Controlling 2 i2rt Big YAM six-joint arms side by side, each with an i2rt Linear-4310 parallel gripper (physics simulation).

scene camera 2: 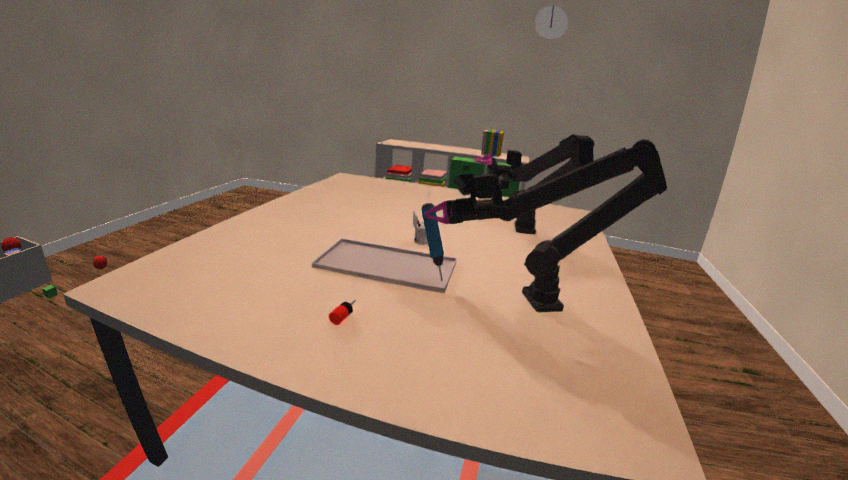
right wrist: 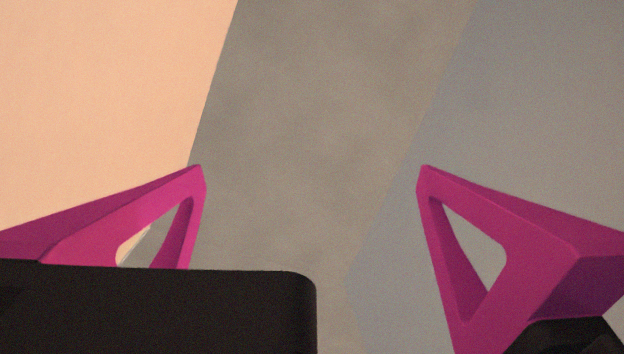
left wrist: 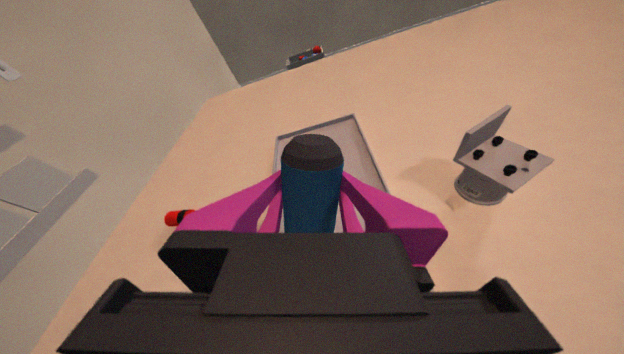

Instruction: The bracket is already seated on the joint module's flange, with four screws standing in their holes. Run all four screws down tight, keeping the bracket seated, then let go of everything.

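Frame: origin at the left arm's base, x right, y down, z ahead, level; centimetres.
Where they show: left gripper, between the fingertips: [scene camera 2: 426, 214] [left wrist: 311, 177]; right gripper, between the fingertips: [scene camera 2: 472, 169] [right wrist: 311, 176]; left arm's base, origin of its link: [scene camera 2: 541, 300]; right arm's base, origin of its link: [scene camera 2: 524, 228].
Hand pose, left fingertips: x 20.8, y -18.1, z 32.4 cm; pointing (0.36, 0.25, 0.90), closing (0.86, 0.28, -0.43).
Things, the pixels of their top centre, and the offset from my left fingertips.
- joint module, centre of its top: [left wrist: 500, 159] [scene camera 2: 423, 225] dx +22.5, dy +11.8, dz -3.2 cm
- grey tray, centre of its top: [left wrist: 322, 187] [scene camera 2: 386, 260] dx +2.5, dy +16.5, dz +11.1 cm
- short red screwdriver, centre of its top: [scene camera 2: 345, 303] [left wrist: 181, 213] dx -26.2, dy +14.7, dz +23.1 cm
My left gripper [scene camera 2: 429, 212] [left wrist: 311, 177] is shut on the blue screwdriver [scene camera 2: 435, 239] [left wrist: 311, 205], gripping it near its dark cap. The screwdriver leans slightly, shaft down, its tip in front of the tray's right end in the scene view. The grey bracket [scene camera 2: 415, 219] [left wrist: 504, 155] sits on the joint module [scene camera 2: 420, 234] [left wrist: 480, 190], right of the screwdriver in the left wrist view. Several black screw heads [left wrist: 510, 170] stand on its plate; their depth is unclear. My right gripper [scene camera 2: 485, 159] [right wrist: 311, 176] is open and empty, raised behind the left arm.
A grey tray [scene camera 2: 380, 278] [left wrist: 371, 152] lies on the table beside the joint module. A short red screwdriver [scene camera 2: 340, 313] [left wrist: 172, 218] lies nearer the front edge. A shelf unit [scene camera 2: 410, 145] stands beyond the table; a toy bin [scene camera 2: 22, 274] [left wrist: 306, 59] stands off its left side.
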